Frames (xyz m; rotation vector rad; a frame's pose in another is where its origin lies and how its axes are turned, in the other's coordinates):
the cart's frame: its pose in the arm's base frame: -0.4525 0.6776 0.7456 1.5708 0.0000 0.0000
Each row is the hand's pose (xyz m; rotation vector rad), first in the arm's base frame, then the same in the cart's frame.
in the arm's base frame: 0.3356 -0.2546 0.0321 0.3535 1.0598 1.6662
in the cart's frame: 0.7881 -0.7135 0.9322 -0.6698 1.9718 0.4386
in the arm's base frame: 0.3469 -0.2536 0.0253 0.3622 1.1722 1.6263
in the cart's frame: 0.7994 -0.7203 0.9312 -0.6444 2.0194 0.3277
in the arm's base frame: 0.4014 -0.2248 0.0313 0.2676 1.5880 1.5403
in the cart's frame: 0.8539 -0.7143 0.9024 -0.5992 2.2666 -0.0346
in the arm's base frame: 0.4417 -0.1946 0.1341 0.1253 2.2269 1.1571
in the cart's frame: 0.8942 -0.6115 0.8722 -0.5036 2.4628 -0.7786
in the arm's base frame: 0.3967 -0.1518 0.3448 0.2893 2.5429 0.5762
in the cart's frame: 0.8492 -0.4008 0.8294 -0.2871 2.2052 -1.3904
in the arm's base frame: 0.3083 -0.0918 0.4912 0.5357 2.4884 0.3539
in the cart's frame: 0.7608 -0.2544 0.7694 -0.1508 1.9522 -1.4661
